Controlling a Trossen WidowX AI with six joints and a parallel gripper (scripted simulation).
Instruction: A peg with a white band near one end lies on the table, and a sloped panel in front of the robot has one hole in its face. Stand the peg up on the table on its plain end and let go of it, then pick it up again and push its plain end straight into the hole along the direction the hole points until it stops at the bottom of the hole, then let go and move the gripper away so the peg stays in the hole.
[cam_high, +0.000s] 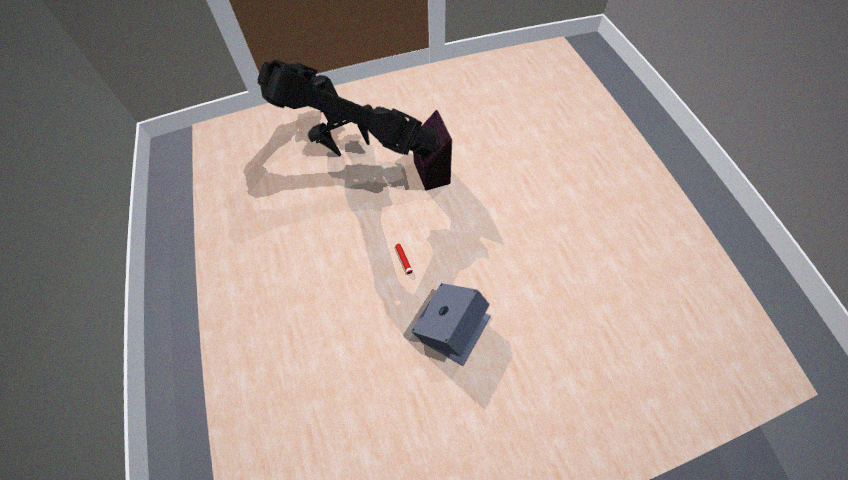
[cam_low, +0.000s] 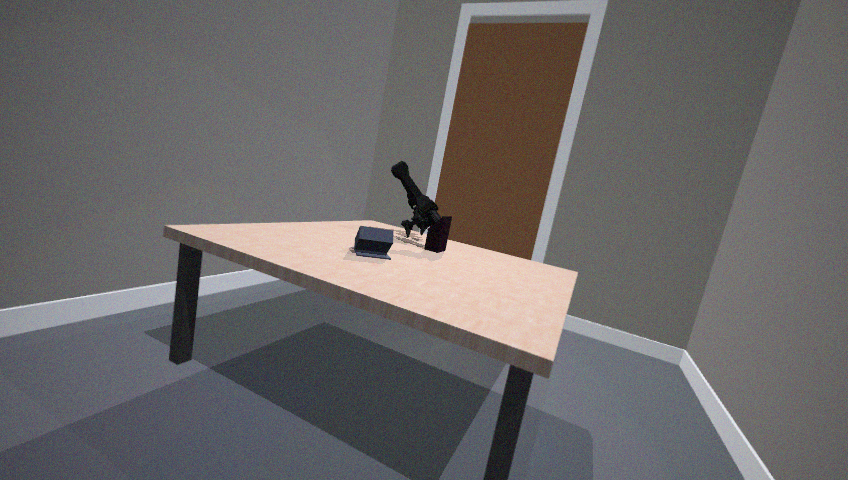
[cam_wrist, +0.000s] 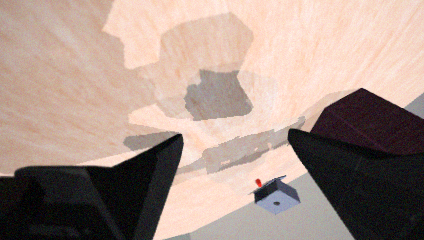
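The red peg lies 38 cm ahead of my gripper tip, 8 cm to the left of it and 1 cm below it. From my gripper tip the other things lie so: sloped panel: 54 cm ahead, 14 cm to the left, 3 cm above.
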